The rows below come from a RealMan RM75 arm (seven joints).
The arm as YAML. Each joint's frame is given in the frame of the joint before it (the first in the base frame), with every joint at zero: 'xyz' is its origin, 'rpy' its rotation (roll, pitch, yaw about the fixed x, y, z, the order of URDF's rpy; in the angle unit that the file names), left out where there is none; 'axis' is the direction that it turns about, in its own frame. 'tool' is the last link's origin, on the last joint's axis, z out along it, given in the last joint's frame.
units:
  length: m
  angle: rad
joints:
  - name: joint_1
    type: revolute
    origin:
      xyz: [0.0, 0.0, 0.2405]
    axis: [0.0, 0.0, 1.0]
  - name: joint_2
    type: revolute
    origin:
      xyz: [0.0, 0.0, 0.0]
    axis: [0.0, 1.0, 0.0]
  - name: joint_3
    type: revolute
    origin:
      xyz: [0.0, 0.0, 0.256]
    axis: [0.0, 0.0, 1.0]
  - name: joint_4
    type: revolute
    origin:
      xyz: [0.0, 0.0, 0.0]
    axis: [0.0, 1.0, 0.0]
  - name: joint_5
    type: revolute
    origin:
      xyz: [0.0, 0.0, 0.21]
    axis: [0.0, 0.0, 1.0]
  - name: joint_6
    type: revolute
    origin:
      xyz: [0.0, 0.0, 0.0]
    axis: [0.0, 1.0, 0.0]
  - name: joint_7
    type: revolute
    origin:
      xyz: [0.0, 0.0, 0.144]
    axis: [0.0, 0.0, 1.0]
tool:
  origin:
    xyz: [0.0, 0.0, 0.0]
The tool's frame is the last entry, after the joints.
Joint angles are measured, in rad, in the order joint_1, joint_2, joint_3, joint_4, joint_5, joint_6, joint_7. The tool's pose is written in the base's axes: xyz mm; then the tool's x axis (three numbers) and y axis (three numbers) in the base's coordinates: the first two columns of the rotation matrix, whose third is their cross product. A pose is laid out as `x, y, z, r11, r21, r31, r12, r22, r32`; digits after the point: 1 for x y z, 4 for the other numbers.
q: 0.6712 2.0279 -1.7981 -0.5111 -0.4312 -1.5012 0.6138
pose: 106.6, 342.9, -26.3, 0.4037, 0.3559, -0.8428, -0.0222, -0.9171, -0.3979
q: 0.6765 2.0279 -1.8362 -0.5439 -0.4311 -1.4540 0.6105
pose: 99.1, 342.3, -34.0, 0.4261, 0.3560, -0.8317, 0.0034, -0.9200, -0.3920
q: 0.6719 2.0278 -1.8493 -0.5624 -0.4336 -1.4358 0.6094
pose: 97.2, 341.1, -36.5, 0.4336, 0.3569, -0.8274, 0.0117, -0.9204, -0.3909
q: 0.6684 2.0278 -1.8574 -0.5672 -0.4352 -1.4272 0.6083
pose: 97.7, 340.1, -38.4, 0.4411, 0.3547, -0.8244, 0.0138, -0.9212, -0.3889
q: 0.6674 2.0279 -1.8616 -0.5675 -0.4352 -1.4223 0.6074
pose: 98.2, 340.0, -39.6, 0.4460, 0.3529, -0.8225, 0.0135, -0.9215, -0.3880
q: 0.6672 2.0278 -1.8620 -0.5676 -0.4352 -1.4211 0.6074
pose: 98.3, 340.0, -39.7, 0.4471, 0.3526, -0.8221, 0.0130, -0.9215, -0.3881
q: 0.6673 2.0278 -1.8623 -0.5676 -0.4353 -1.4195 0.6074
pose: 98.4, 340.2, -39.8, 0.4483, 0.3523, -0.8215, 0.0126, -0.9215, -0.3883
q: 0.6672 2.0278 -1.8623 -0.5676 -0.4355 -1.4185 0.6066
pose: 98.5, 340.3, -39.9, 0.4492, 0.3529, -0.8208, 0.0125, -0.9211, -0.3891
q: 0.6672 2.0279 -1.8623 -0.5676 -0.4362 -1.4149 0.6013
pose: 98.7, 340.6, -40.3, 0.4521, 0.3572, -0.8173, 0.0136, -0.9190, -0.3941
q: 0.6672 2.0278 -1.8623 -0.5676 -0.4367 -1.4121 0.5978
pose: 98.9, 340.9, -40.5, 0.4544, 0.3601, -0.8148, 0.0142, -0.9174, -0.3976
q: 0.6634 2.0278 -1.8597 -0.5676 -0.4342 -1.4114 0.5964
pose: 100.1, 341.2, -39.8, 0.4543, 0.3604, -0.8147, 0.0074, -0.9160, -0.4011
